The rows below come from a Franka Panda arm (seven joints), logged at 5 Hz.
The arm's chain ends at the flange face. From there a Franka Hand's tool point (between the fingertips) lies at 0.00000 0.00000 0.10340 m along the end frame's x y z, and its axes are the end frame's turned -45 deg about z.
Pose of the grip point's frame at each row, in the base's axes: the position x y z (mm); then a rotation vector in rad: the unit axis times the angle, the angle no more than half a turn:
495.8 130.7 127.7 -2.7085 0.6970 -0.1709
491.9 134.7 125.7 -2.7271 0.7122 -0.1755
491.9 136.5 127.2 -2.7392 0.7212 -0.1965
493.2 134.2 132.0 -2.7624 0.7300 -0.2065
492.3 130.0 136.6 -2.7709 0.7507 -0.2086
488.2 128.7 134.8 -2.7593 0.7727 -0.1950
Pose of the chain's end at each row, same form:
475.4 100.5 224.4 -2.2232 1.6711 0.0258
471.7 106.7 223.2 -2.2328 1.6909 0.0108
470.6 110.4 224.9 -2.2363 1.7006 -0.0160
471.9 110.7 230.4 -2.2515 1.7153 -0.0377
471.1 107.9 235.4 -2.2504 1.7367 -0.0464
467.5 106.0 233.5 -2.2340 1.7544 -0.0309

